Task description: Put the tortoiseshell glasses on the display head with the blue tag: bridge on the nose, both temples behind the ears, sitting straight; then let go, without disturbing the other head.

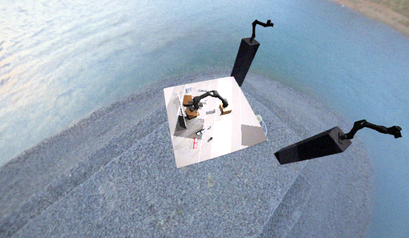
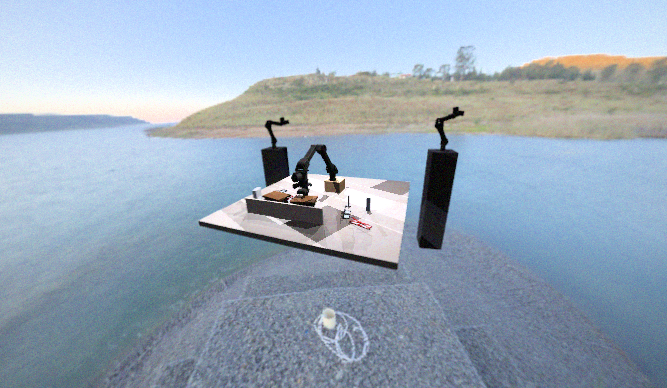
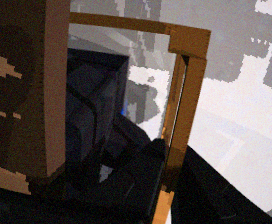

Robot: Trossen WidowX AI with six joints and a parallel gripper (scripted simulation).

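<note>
The brown display head lies 70 mm ahead of my gripper tip, 20 mm to the left of it and 10 mm below it.
</note>
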